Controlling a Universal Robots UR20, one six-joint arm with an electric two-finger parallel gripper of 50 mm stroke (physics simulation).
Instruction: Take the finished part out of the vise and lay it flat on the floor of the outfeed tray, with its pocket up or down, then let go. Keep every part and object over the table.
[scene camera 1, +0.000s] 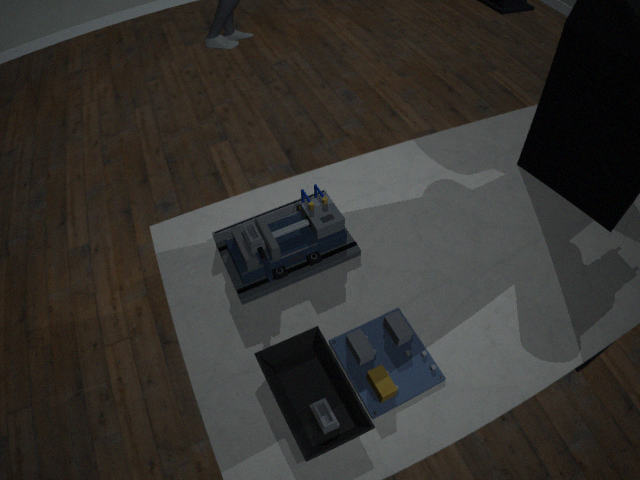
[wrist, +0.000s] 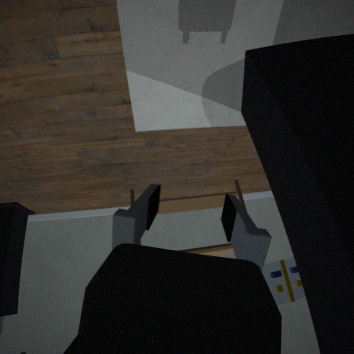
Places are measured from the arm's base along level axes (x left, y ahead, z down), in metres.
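Pixels of known places: gripper, between the fingertips: (wrist: 190, 202).
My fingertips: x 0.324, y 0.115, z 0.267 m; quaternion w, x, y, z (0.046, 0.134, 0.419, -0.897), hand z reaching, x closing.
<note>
Behind a point stands the place of what it marks.
In the scene view, the vise (scene camera 1: 330, 227) {y 0.775, x -0.145, z 0.513 m} stands near the table's far left edge. A light grey part (scene camera 1: 252, 234) {y 0.941, x -0.193, z 0.499 m} with a rectangular pocket facing up sits in its left end, beside a grey jaw. The black outfeed tray (scene camera 1: 338, 382) {y 0.908, x 0.166, z 0.574 m} stands nearer the camera. Another light grey part (scene camera 1: 324, 414) {y 0.961, x 0.216, z 0.567 m} lies on its floor, pocket up, near one end. My gripper (wrist: 190, 202) {y 0.115, x 0.324, z 0.267 m} is open and empty in the wrist view, its two dark pads well apart. It does not show in the scene view. The vise and tray do not show in the wrist view.
A blue plate (scene camera 1: 408, 379) {y 0.777, x 0.219, z 0.592 m} adjoins the tray's right side, bearing grey blocks (scene camera 1: 360, 346) {y 0.839, x 0.123, z 0.556 m} (scene camera 1: 398, 327) {y 0.750, x 0.120, z 0.556 m} and a yellow block (scene camera 1: 382, 383) {y 0.837, x 0.212, z 0.556 m}. Blue upright pieces rise at the vise's far end. A large black shape (scene camera 1: 584, 118) {y 0.103, x -0.057, z 0.342 m} stands at the right. The table (scene camera 1: 444, 258) {y 0.541, x -0.003, z 0.600 m} (wrist: 170, 100) {y -0.075, x 0.297, z 0.600 m} carries broad shadows.
</note>
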